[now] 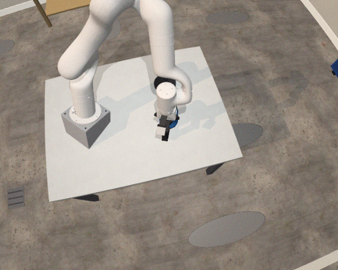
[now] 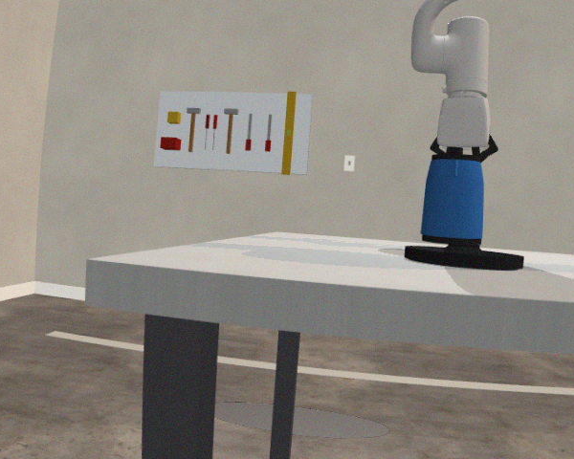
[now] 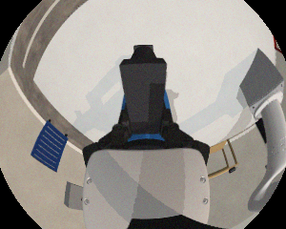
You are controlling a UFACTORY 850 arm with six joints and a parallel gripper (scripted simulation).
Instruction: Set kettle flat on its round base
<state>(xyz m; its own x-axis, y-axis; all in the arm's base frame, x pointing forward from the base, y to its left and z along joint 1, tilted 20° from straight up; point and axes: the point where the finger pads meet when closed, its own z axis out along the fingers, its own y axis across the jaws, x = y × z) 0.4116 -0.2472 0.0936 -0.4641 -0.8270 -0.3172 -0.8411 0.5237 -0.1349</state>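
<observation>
My hand is 10 mm short of the blue kettle, 30 mm to the right of it and 50 mm above it. Also, from my hand: black round base (100 mm ahead, 330 mm to the left, 140 mm below).
</observation>
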